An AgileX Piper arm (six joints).
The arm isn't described. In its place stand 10 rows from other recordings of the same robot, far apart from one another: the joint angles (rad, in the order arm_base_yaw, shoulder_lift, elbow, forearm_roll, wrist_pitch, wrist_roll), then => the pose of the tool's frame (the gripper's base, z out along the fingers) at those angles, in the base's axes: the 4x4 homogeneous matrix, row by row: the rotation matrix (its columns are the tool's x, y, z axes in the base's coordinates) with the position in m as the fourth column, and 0 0 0 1 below.
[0.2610, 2.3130, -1.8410, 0.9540, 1.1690, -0.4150] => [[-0.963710, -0.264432, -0.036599, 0.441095], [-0.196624, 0.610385, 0.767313, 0.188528], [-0.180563, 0.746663, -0.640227, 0.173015], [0, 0, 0, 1]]
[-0.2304, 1.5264, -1.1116, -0.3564, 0.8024, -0.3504] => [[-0.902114, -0.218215, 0.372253, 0.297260], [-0.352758, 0.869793, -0.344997, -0.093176], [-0.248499, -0.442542, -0.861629, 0.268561], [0, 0, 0, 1]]
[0.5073, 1.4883, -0.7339, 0.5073, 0.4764, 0.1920] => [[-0.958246, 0.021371, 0.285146, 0.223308], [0.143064, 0.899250, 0.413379, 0.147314], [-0.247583, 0.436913, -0.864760, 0.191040], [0, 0, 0, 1]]
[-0.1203, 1.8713, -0.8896, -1.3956, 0.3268, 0.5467] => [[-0.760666, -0.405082, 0.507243, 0.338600], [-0.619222, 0.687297, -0.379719, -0.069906], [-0.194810, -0.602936, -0.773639, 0.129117], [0, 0, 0, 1]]
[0.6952, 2.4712, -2.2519, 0.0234, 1.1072, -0.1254] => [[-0.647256, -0.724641, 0.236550, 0.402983], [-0.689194, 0.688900, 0.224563, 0.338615], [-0.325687, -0.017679, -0.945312, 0.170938], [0, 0, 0, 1]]
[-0.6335, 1.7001, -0.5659, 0.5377, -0.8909, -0.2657] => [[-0.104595, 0.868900, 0.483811, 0.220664], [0.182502, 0.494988, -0.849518, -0.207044], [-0.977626, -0.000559, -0.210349, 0.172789], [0, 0, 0, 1]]
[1.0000, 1.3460, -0.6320, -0.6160, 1.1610, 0.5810] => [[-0.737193, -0.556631, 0.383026, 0.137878], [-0.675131, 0.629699, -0.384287, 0.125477], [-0.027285, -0.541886, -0.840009, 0.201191], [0, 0, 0, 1]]
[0.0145, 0.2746, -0.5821, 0.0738, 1.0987, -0.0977] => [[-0.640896, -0.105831, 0.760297, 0.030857], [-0.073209, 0.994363, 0.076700, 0.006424], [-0.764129, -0.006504, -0.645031, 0.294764], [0, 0, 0, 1]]
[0.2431, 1.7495, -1.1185, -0.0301, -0.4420, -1.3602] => [[0.230860, -0.143305, 0.962376, 0.392492], [-0.955679, 0.152330, 0.251937, 0.098547], [-0.182702, -0.977885, -0.101786, 0.273856], [0, 0, 0, 1]]
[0.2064, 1.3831, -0.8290, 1.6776, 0.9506, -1.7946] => [[-0.270350, -0.884437, 0.380371, 0.249015], [-0.081447, 0.414677, 0.906316, 0.127367], [-0.959311, 0.214042, -0.184142, 0.297655], [0, 0, 0, 1]]
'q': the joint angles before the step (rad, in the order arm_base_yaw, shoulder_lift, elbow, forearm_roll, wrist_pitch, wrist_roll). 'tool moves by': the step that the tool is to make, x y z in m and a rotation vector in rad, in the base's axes. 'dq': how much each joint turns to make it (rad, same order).
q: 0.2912 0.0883 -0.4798 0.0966 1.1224 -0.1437
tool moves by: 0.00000 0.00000 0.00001 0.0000 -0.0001 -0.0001
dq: -0.0001 0.0000 0.0000 0.0000 -0.0001 -0.0001
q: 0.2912 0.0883 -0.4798 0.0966 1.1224 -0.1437
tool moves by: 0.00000 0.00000 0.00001 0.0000 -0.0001 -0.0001
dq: -0.0001 0.0000 0.0000 0.0000 -0.0001 -0.0001
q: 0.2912 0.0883 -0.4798 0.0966 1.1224 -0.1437
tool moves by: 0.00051 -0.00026 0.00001 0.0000 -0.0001 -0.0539
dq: -0.0539 0.0000 0.0000 0.0000 0.0000 -0.0001
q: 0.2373 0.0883 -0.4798 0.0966 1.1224 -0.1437
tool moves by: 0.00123 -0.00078 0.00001 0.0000 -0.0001 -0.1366
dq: -0.1366 0.0000 0.0000 0.0000 -0.0001 0.0000
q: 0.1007 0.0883 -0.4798 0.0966 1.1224 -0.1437
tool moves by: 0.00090 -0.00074 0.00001 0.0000 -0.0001 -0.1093
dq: -0.1093 0.0000 0.0000 0.0000 -0.0001 0.0000
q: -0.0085 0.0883 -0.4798 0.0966 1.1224 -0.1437
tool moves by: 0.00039 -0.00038 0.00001 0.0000 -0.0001 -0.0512
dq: -0.0512 0.0000 0.0000 0.0000 -0.0001 0.0000
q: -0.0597 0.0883 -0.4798 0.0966 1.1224 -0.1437
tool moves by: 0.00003 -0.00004 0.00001 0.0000 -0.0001 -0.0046
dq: -0.0045 0.0000 0.0000 -0.0001 -0.0001 0.0001
